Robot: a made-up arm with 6 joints. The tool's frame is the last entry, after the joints. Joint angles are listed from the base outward.
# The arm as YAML. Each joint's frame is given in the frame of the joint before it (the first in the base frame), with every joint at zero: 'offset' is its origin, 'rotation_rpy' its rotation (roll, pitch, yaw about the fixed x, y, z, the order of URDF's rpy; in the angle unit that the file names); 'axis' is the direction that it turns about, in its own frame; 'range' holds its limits. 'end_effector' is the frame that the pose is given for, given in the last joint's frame.
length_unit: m
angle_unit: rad
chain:
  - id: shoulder
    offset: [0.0, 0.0, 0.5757]
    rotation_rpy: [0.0, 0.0, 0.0]
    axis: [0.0, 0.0, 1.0]
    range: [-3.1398, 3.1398]
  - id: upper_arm
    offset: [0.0, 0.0, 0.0]
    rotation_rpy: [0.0, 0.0, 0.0]
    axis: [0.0, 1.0, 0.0]
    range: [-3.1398, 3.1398]
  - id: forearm
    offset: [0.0, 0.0, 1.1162]
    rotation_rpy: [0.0, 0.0, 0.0]
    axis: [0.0, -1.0, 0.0]
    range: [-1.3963, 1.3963]
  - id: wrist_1
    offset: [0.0, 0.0, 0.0]
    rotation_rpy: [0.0, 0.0, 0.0]
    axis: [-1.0, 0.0, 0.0]
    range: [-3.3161, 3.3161]
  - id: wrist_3
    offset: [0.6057, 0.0, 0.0]
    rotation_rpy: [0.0, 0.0, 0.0]
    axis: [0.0, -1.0, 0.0]
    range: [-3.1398, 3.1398]
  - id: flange
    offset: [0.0, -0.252, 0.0]
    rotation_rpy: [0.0, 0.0, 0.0]
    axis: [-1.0, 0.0, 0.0]
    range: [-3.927, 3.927]
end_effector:
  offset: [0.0, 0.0, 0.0]
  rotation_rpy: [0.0, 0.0, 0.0]
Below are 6 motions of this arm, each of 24 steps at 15 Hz.
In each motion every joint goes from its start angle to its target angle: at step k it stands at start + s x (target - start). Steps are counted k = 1, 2, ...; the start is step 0. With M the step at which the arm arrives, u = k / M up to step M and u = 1 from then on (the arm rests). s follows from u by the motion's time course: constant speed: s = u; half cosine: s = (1 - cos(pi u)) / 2; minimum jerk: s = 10 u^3 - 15 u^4 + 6 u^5.
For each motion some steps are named. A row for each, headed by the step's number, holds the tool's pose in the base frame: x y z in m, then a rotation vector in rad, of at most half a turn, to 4 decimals.
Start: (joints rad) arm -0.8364 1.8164 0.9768 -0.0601 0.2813 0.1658
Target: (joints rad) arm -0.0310 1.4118 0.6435 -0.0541 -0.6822 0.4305
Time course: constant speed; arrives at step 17
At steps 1, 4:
1: 0.8671 -1.2304 -0.1291 0.1240 0.6263 -0.7381
4: 1.0491 -1.1077 -0.0456 0.0910 0.7890 -0.5511

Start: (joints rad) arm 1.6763 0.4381 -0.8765 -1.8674 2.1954 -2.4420
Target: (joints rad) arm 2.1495 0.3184 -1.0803 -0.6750 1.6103 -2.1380
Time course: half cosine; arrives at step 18
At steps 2, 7, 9, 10, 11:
2: -0.1106 0.3756 0.9408 2.5368 -0.5258 0.6024
7: -0.0610 0.3214 0.9576 2.5772 0.1597 0.6643
9: -0.0325 0.3129 0.9700 2.4963 0.5527 0.7122
10: -0.0201 0.3142 0.9768 2.4271 0.7456 0.7414
11: -0.0101 0.3187 0.9838 2.3429 0.9262 0.7732

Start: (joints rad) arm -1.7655 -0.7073 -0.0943 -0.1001 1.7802 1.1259
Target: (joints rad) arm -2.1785 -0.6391 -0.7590 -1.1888 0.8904 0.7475
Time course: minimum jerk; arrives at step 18
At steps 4, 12, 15, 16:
4: -0.2005 0.2334 1.7091 1.9447 0.9836 1.8120
12: -0.0923 0.1293 1.2762 -0.7728 -0.6685 -2.7979
15: -0.0370 0.1292 1.1842 -0.3471 -0.7098 -2.8533
16: -0.0285 0.1294 1.1725 -0.2889 -0.7209 -2.8579

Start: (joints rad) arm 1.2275 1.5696 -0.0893 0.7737 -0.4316 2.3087
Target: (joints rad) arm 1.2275 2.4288 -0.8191 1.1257 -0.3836 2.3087
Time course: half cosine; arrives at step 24
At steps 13, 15, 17, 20, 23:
13: 0.3347 0.5149 -0.4521 0.2701 0.2450 -1.5509
15: 0.2744 0.3740 -0.4736 0.0515 0.1948 -1.5616
17: 0.2218 0.2525 -0.4726 -0.1450 0.1506 -1.5687
20: 0.1650 0.1233 -0.4503 -0.3689 0.1004 -1.5743
23: 0.1388 0.0648 -0.4320 -0.4782 0.0757 -1.5760

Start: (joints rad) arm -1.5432 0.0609 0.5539 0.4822 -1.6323 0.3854
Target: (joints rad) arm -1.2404 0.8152 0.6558 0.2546 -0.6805 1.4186
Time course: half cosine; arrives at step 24
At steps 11, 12, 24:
11: -0.0728 -1.0205 1.8267 -0.1181 1.5735 -0.9537
12: -0.0434 -1.0807 1.7766 -0.2038 1.5790 -0.8765
24: 0.2302 -1.4228 1.3076 -0.8350 1.5189 -0.3634

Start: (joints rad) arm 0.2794 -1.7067 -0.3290 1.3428 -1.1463 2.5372
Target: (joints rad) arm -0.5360 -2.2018 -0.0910 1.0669 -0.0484 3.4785
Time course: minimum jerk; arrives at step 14
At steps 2, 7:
2: -1.1825 -0.3757 1.0510 -2.5857 1.2761 -0.7929
7: -1.3717 0.0860 0.7141 1.8753 -1.4922 1.3073

